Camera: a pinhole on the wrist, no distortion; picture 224 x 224 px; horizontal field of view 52.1 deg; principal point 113.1 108.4 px. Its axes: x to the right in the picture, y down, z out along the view. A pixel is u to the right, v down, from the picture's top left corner.
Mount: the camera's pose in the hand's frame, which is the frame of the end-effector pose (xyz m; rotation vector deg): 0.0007 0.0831 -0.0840 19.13 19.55 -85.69
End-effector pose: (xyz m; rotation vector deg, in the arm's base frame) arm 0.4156 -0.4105 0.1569 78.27 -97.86 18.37
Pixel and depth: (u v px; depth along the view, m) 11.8 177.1 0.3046
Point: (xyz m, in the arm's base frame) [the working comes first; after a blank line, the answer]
In the camera's frame: -0.1347 0.0913 0.3046

0.2259 -0.6081 0.1111
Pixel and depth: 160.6 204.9 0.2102
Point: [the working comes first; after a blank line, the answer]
In the camera's frame: 0.0436 0.0885 0.2102

0.4098 -0.5459 0.1659
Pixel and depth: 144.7 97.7 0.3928
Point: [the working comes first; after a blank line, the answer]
In the camera's frame: 0.0542 -0.0183 0.3928

0.4122 -0.6199 -0.0325
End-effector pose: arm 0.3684 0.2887 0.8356 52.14 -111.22 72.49
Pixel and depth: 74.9 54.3 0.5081
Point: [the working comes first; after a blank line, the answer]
In the camera's frame: -0.0847 -0.1200 0.5081

0.4233 -0.0898 0.6349
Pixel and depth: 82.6 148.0 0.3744
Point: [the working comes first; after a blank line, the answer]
In the camera's frame: -0.0498 0.0647 0.3744

0.3126 0.0086 0.8118
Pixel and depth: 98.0 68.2 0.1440
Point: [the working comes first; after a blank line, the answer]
In the camera's frame: -0.0095 -0.0253 0.1440

0.3493 0.2551 0.7857
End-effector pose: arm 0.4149 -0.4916 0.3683 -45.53 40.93 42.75
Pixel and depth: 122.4 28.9 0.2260
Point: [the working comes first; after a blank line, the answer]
In the camera's frame: 0.0092 -0.0784 0.2260

0.4259 -0.4301 0.4938
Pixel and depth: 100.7 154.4 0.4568
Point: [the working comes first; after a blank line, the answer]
In the camera's frame: -0.0247 0.0917 0.4568

0.6257 -0.2216 0.4932
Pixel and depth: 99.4 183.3 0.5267
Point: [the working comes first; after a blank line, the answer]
In the camera's frame: -0.0315 0.1722 0.5267

0.7028 -0.1515 0.4701
